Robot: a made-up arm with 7 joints.
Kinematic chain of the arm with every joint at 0, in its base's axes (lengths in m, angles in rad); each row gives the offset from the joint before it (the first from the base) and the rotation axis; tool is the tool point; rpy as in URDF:
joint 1: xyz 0 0 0 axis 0.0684 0.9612 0.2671
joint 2: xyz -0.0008 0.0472 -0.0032 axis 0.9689 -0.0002 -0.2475
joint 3: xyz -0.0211 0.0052 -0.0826 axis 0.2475 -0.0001 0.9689
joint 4: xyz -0.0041 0 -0.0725 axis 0.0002 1 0
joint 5: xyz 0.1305 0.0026 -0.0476 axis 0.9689 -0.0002 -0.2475
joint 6: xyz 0.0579 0 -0.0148 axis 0.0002 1 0
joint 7: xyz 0.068 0 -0.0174 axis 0.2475 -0.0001 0.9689
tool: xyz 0 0 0 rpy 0 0.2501 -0.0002
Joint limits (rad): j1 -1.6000..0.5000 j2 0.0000..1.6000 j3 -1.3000..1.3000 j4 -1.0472..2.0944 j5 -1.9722..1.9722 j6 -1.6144..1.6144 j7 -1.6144..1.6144
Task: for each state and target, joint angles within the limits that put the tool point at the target. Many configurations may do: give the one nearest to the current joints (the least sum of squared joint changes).
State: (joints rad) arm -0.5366 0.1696 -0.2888 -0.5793 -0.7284 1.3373 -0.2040
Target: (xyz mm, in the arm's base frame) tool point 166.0 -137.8 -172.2
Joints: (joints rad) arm -0.3588 0.0506 -0.6673 -0.1967 -0.7270 1.3037 -0.2040
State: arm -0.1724 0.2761 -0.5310 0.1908 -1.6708 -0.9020 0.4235
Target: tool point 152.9 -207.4 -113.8
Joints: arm -0.5688 0.0000 -1.1800 -0.0586 -1.6514 -0.5984 0.4235
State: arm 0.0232 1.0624 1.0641 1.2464 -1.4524 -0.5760 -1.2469
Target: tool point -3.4 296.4 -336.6
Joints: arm -0.2547 0.5255 1.0634 1.4707 -1.4768 -0.6001 -1.2469
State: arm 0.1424 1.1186 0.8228 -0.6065 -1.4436 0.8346 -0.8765
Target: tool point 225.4 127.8 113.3
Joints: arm -0.0683 1.4635 0.8388 -0.4448 -1.4043 0.6857 -0.8765
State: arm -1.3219 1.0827 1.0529 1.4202 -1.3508 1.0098 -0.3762
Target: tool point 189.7 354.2 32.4
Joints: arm -1.1802 1.5287 1.0515 1.6052 -1.3488 1.6144 -0.3762
